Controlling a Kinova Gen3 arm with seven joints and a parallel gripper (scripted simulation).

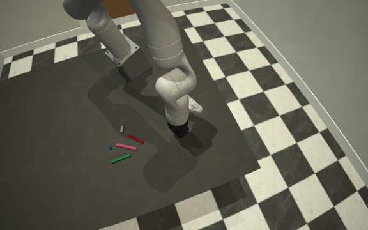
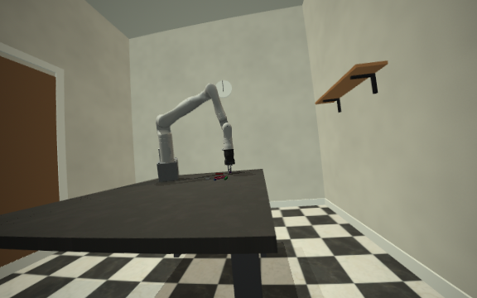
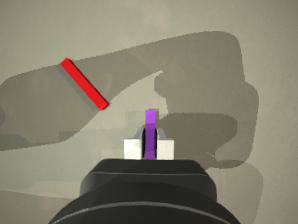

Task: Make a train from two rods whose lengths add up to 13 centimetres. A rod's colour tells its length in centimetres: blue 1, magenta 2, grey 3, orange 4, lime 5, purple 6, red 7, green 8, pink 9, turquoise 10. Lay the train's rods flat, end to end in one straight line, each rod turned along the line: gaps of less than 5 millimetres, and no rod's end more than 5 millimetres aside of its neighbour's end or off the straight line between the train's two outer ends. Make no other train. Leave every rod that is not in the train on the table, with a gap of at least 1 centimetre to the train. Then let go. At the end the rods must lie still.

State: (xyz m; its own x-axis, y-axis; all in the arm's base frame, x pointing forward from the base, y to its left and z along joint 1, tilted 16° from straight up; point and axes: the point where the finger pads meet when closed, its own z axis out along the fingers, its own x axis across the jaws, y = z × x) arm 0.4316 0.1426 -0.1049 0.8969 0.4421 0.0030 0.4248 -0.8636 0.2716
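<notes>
Now: the pink rod 10 mm behind my hand, 240 mm to the right of it and 20 mm below it. Round my hand: green rod (40 mm ahead, 280 mm to the right, 20 mm below); short grey rod (90 mm behind, 250 mm to the right, 20 mm below); purple rod (10 mm below).
</notes>
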